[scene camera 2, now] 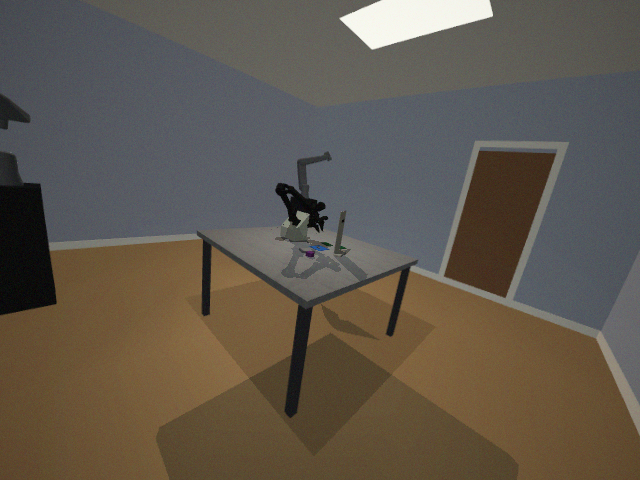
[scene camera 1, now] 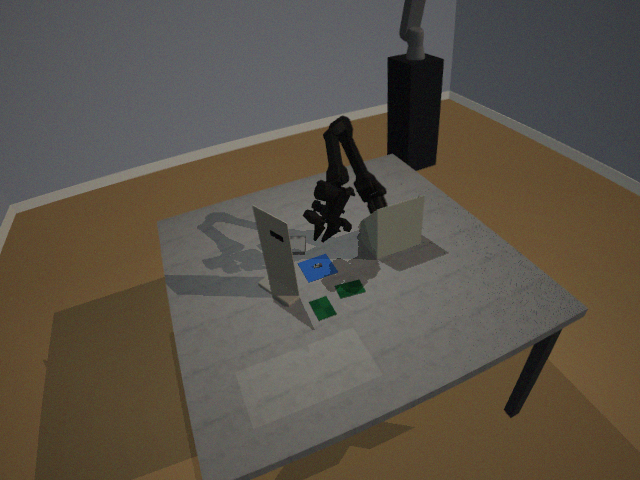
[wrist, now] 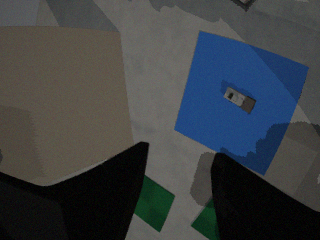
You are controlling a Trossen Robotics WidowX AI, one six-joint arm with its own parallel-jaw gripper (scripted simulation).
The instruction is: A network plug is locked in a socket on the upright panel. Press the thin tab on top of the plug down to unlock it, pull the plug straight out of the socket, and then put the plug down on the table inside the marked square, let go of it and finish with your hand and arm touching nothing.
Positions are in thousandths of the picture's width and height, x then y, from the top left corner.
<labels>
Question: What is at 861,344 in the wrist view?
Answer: A blue marked square.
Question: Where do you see an upright panel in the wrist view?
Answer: At 223,456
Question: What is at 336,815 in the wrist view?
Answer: My gripper.
</labels>
